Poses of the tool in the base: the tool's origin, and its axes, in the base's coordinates. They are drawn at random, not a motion.
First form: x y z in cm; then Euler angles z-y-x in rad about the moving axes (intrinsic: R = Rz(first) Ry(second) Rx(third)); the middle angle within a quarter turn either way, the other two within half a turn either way.
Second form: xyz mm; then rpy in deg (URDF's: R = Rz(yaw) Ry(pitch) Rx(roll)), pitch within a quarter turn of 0, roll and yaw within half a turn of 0. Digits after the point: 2 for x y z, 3 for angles.
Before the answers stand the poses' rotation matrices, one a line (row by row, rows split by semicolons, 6 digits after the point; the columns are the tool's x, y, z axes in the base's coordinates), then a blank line. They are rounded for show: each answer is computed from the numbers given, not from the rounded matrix.
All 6 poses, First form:
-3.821, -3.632, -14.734, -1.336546, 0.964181, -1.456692
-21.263, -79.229, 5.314, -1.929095, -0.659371, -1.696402
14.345, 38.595, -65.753, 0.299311, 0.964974, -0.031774
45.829, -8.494, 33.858, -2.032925, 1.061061, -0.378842
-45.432, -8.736, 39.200, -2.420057, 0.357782, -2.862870
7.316, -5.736, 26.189, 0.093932, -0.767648, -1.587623
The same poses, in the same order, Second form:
0.132326 -0.078713 0.988076; -0.554520 0.820375 0.139616; -0.821582 -0.566383 0.064909
-0.277171 -0.330462 0.902204; -0.740185 -0.525264 -0.419791; 0.612620 -0.784151 -0.099015
0.544121 -0.319667 0.775723; 0.167906 0.947357 0.272620; -0.822034 -0.018090 0.569151
-0.217553 0.975571 -0.030530; -0.436763 -0.125276 -0.890811; -0.872874 -0.180464 0.453348
-0.703249 -0.562709 0.434511; -0.618710 0.785460 0.015828; -0.350198 -0.257706 -0.900527
0.716374 0.692864 -0.082148; 0.067489 0.048374 0.996547; 0.694445 -0.719444 -0.012107

-38.21, -36.32, -147.34, -83.462, 55.244, -76.578
-212.63, -792.29, 53.14, -97.197, -37.779, -110.529
143.45, 385.95, -657.53, -1.821, 55.289, 17.149
458.29, -84.94, 338.58, -21.706, 60.794, -116.478
-454.32, -87.36, 392.00, -164.030, 20.499, -138.659
73.16, -57.36, 261.89, -90.964, -43.983, 5.382

